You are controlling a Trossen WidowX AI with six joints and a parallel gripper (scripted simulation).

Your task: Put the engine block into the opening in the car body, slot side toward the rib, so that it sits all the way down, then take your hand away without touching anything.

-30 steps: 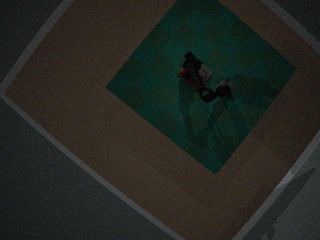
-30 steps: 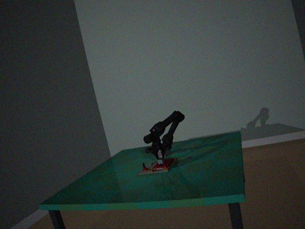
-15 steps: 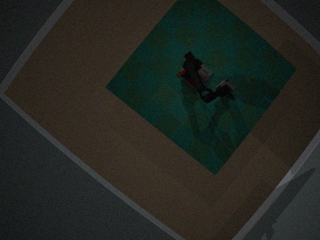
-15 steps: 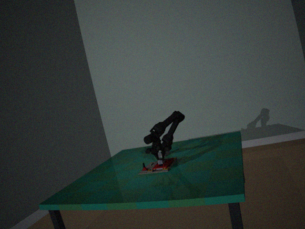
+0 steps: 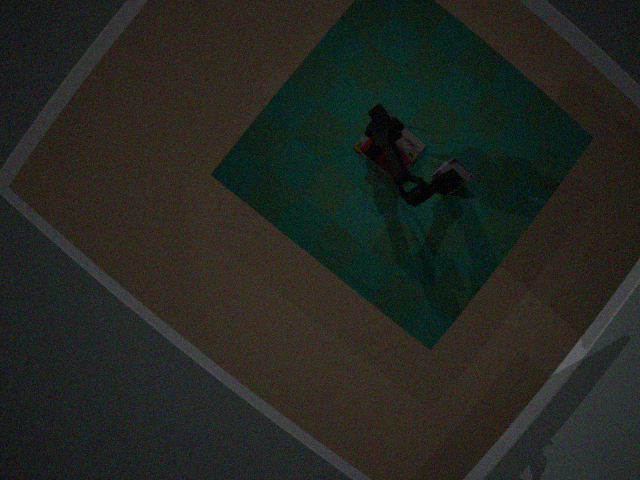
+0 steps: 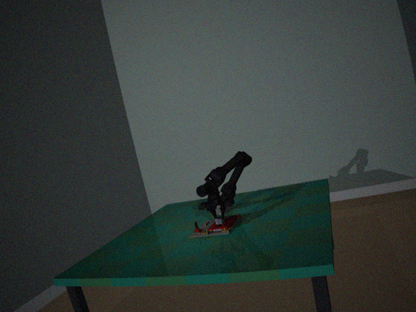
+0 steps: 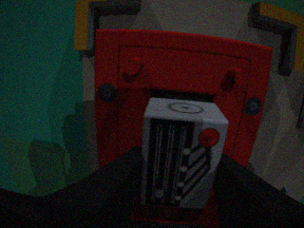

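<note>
Right now my gripper tip is 40 mm above the base plate, 30 mm to the left of it and 20 mm past it. The rest, counted from my gripper tip: dark upright peg (130 mm to the right, 40 mm ahead, 20 mm below); then engine block (10 mm below).
</note>
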